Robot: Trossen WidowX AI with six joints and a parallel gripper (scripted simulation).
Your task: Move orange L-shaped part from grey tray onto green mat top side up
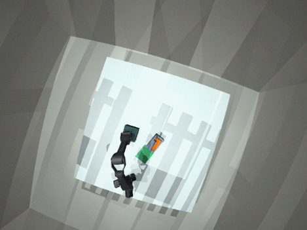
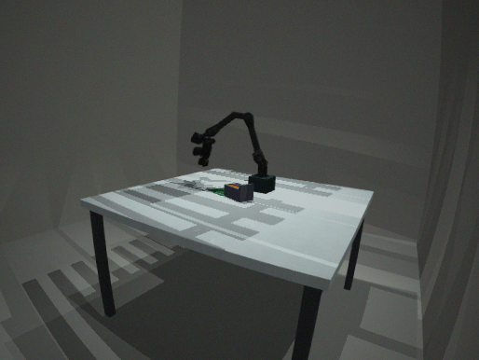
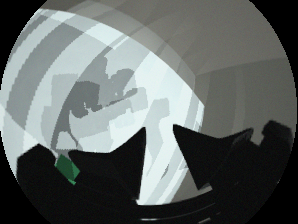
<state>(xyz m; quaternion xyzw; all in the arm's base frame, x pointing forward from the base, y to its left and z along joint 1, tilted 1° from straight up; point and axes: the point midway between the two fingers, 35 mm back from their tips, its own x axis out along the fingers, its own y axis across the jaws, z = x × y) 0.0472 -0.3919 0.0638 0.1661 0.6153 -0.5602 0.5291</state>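
My gripper tip is 38 cm to the right of the orange L-shaped part, 22 cm short of it and 7 cm above it. From my gripper tip the other things lie so: green mat (23 cm to the left, 15 cm ahead, 13 cm below).
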